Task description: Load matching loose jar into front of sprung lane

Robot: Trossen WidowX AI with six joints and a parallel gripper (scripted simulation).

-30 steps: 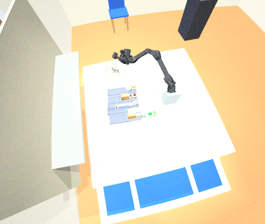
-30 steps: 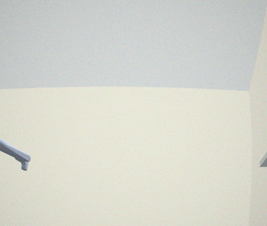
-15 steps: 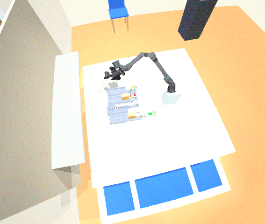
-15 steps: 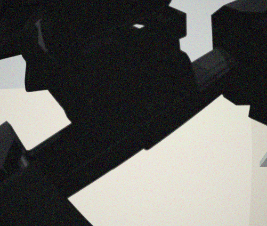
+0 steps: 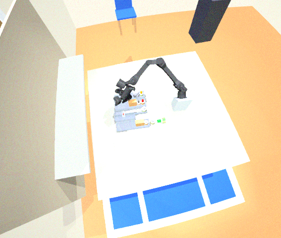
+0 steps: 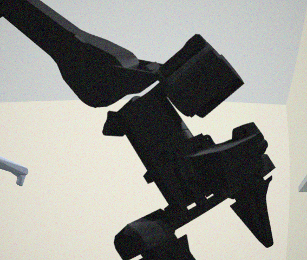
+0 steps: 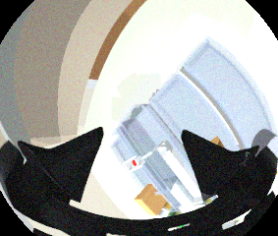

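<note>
My gripper tip is 9 cm to the right of the red mark, 3 cm above it and 2 cm past it.
</note>
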